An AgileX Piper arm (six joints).
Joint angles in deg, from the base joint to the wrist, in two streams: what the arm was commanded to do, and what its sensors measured. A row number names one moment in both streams.
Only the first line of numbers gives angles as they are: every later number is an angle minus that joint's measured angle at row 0.
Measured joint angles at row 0:
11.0 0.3 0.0 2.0 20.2 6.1
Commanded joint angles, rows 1 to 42:
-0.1 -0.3 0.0 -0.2 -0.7 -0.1
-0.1 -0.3 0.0 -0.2 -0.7 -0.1
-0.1 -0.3 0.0 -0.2 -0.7 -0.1
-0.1 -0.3 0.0 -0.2 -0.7 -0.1
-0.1 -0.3 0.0 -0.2 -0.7 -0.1
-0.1 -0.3 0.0 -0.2 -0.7 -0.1
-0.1 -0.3 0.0 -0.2 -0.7 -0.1
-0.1 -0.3 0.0 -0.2 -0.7 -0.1
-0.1 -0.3 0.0 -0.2 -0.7 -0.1
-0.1 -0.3 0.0 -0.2 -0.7 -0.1
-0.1 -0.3 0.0 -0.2 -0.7 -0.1
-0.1 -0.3 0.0 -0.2 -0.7 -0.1
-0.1 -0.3 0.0 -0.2 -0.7 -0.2
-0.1 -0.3 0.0 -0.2 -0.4 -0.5
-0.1 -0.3 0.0 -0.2 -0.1 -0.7
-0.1 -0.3 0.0 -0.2 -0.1 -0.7
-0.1 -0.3 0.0 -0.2 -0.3 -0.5
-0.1 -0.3 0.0 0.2 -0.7 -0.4
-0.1 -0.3 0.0 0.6 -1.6 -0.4
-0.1 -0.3 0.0 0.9 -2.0 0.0
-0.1 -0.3 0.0 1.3 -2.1 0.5
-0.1 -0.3 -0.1 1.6 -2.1 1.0
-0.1 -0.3 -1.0 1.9 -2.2 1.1
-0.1 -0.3 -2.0 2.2 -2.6 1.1
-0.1 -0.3 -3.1 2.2 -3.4 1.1
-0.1 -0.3 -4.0 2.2 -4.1 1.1
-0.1 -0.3 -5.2 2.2 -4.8 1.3
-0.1 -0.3 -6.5 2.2 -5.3 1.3
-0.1 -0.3 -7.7 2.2 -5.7 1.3
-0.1 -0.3 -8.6 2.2 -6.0 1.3
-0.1 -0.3 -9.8 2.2 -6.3 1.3
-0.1 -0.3 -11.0 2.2 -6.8 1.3
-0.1 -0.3 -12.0 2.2 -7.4 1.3
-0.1 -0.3 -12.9 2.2 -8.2 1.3
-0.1 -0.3 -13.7 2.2 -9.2 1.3
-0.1 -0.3 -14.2 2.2 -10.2 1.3
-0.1 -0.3 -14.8 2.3 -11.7 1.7
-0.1 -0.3 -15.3 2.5 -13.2 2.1
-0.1 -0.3 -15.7 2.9 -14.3 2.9
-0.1 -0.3 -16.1 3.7 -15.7 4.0
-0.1 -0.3 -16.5 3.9 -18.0 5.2
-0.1 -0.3 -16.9 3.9 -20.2 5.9
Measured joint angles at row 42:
0.0 -0.2 -15.2 3.0 -12.9 2.8
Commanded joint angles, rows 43 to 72:
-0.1 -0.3 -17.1 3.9 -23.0 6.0
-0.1 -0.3 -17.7 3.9 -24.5 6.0
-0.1 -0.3 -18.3 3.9 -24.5 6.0
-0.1 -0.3 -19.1 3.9 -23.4 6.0
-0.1 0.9 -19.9 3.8 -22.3 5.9
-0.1 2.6 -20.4 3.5 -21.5 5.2
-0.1 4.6 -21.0 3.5 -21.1 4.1
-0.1 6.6 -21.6 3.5 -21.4 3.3
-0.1 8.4 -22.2 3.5 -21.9 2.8
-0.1 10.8 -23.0 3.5 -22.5 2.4
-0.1 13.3 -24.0 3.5 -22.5 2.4
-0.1 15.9 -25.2 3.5 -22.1 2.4
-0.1 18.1 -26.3 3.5 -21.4 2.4
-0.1 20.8 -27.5 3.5 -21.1 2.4
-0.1 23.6 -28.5 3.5 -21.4 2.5
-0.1 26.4 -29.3 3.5 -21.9 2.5
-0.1 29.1 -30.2 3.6 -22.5 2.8
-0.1 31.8 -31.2 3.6 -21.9 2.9
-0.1 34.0 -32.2 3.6 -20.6 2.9
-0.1 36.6 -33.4 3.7 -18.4 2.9
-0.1 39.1 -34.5 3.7 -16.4 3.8
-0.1 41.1 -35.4 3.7 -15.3 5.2
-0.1 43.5 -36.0 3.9 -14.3 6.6
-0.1 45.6 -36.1 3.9 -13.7 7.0
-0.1 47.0 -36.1 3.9 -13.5 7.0
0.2 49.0 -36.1 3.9 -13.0 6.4
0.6 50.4 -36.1 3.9 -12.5 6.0
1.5 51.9 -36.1 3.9 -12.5 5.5
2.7 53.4 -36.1 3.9 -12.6 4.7
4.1 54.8 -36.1 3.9 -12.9 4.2
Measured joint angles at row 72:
0.8 50.0 -35.6 4.1 -13.1 6.1
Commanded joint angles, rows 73 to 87:
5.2 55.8 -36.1 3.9 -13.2 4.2
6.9 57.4 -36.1 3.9 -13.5 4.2
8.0 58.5 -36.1 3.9 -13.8 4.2
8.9 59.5 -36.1 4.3 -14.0 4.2
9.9 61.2 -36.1 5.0 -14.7 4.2
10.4 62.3 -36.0 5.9 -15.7 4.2
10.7 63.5 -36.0 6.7 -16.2 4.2
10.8 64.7 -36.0 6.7 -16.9 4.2
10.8 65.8 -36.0 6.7 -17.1 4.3
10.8 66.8 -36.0 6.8 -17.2 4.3
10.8 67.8 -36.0 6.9 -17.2 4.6
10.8 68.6 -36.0 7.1 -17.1 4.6
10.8 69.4 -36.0 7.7 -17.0 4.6
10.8 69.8 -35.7 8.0 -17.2 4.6
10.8 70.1 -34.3 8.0 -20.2 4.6
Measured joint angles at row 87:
10.7 68.4 -35.8 7.2 -16.2 4.7
